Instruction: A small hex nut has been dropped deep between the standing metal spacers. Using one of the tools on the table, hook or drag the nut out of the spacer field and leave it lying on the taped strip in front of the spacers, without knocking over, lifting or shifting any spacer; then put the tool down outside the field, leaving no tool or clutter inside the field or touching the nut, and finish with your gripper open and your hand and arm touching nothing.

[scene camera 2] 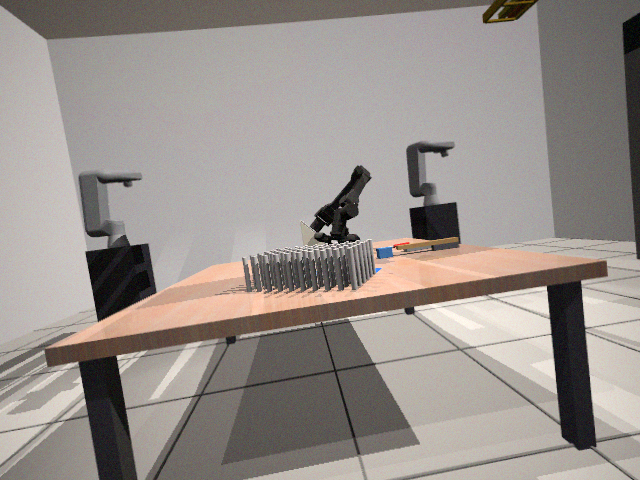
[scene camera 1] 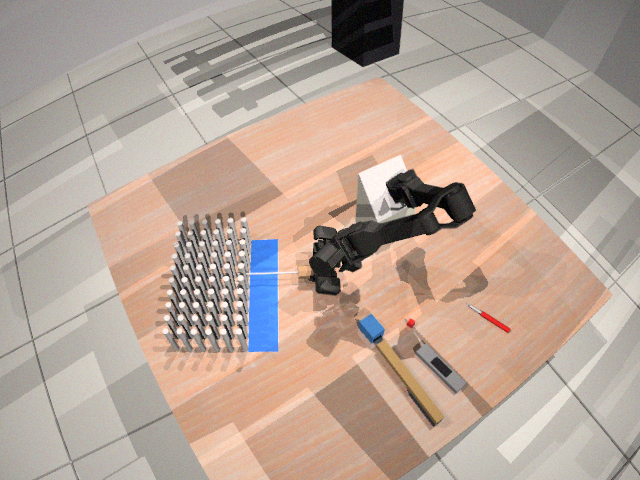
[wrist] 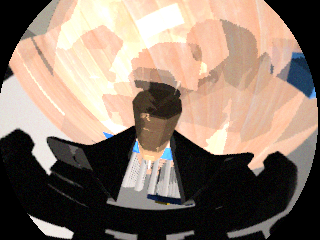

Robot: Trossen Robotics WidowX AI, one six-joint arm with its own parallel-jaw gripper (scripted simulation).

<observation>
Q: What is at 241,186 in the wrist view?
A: My gripper.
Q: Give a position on a blue taped strip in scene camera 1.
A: At 263,309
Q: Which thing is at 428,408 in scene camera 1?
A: A long tan bar.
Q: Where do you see a grey flat tool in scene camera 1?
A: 432,360
</observation>
